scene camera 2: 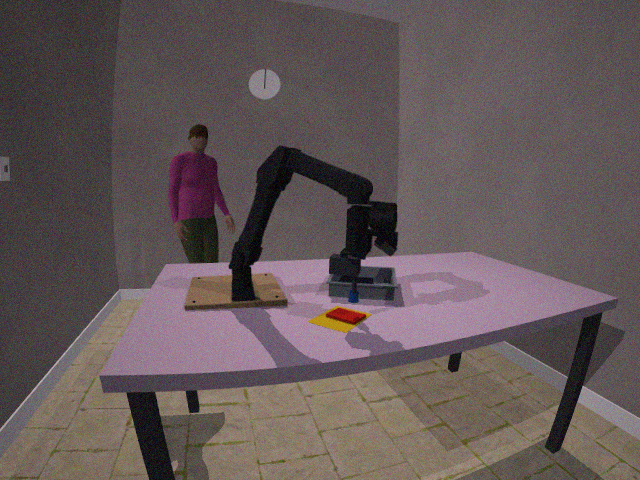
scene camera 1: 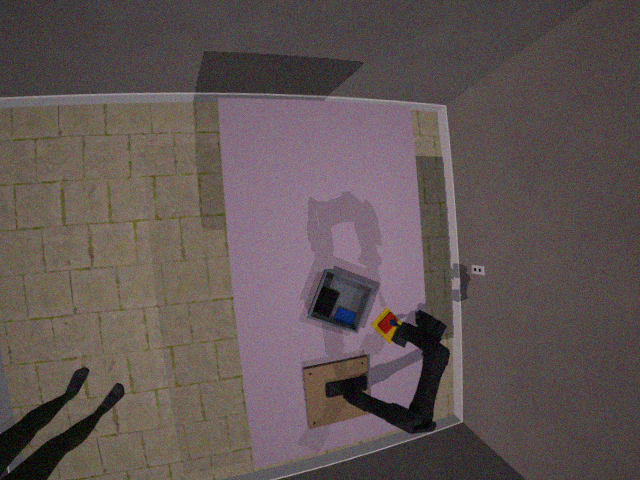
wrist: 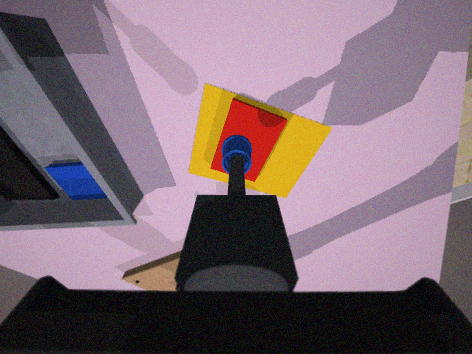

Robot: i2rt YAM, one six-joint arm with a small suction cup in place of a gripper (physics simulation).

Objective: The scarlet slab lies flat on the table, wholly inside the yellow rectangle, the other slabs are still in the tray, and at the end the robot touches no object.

Note:
The pictures show: a scarlet slab, a blue slab and a yellow rectangle.

